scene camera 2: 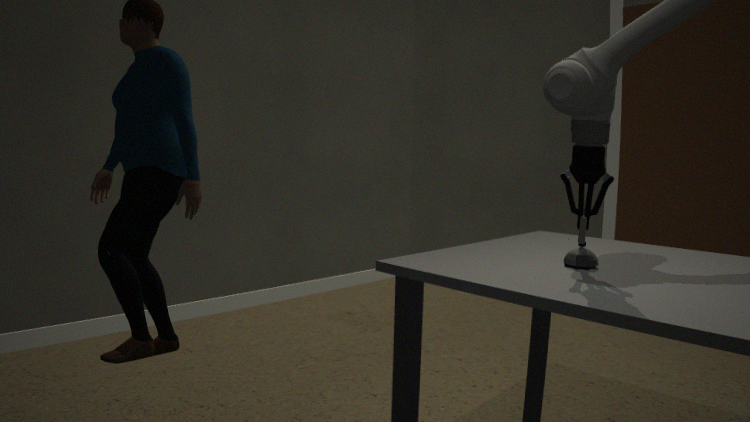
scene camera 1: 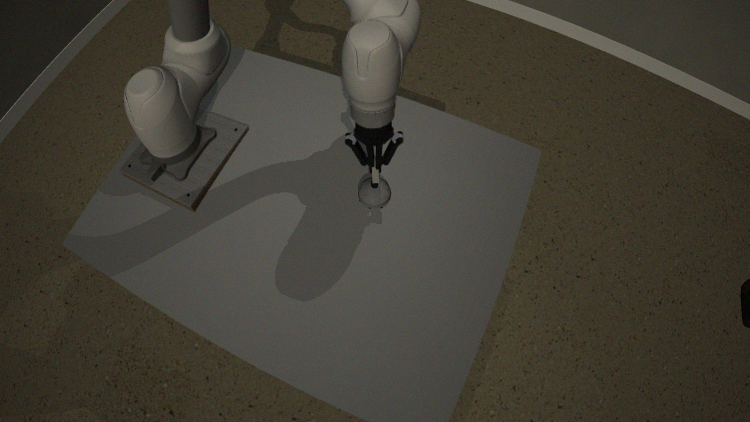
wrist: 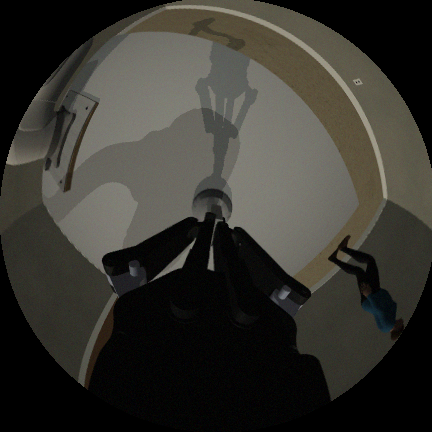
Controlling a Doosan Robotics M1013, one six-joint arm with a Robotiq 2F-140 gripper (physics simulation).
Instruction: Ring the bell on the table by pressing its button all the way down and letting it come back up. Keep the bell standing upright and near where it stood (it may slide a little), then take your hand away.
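Seen in the pictures: gripper, fingertip midpoint: (scene camera 2: 581,242) (scene camera 1: 375,178) (wrist: 214,212); arm's base, origin of the base link: (scene camera 1: 178,147) (wrist: 58,133).
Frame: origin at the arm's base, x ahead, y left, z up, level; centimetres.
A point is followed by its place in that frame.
Note:
The bell (scene camera 1: 374,196) {z 1.5, x 59.1, y 6.7 cm} (scene camera 2: 580,258) {z 0.2, x 56.9, y 12.5 cm} (wrist: 204,201) {z 1.4, x 55.8, y 10.2 cm}, a small grey dome with a dark rim at its base, stands upright on the grey table (scene camera 1: 419,293) {z -2.4, x 78.0, y -10.7 cm} (scene camera 2: 472,265) {z -2.4, x 77.6, y 27.9 cm} (wrist: 300,165) {z -2.4, x 67.6, y 29.0 cm}. My gripper (scene camera 1: 375,181) {z 3.7, x 57.9, y 10.3 cm} (scene camera 2: 581,242) {z 3.7, x 57.9, y 10.3 cm} (wrist: 214,212) {z 3.7, x 57.9, y 10.3 cm} is shut and empty, pointing straight down over the centre of the bell. Its fingertips are at the bell's dark button (scene camera 2: 582,244) {z 3.2, x 57.7, y 9.8 cm} and seem to touch it. Little of the button shows between the fingertips and the dome, and how far it is pressed is hard to tell. In the wrist view the fingers hide the button.
The arm's base plate (scene camera 1: 222,131) {z -0.7, x 9.8, y 10.1 cm} (wrist: 82,127) {z -1.0, x 16.0, y 6.9 cm} is at one corner of the table. A person in a blue top (scene camera 2: 152,110) (wrist: 382,307) stands on the floor beyond the table, near the wall. The arm's shadow falls across the table beside the bell.

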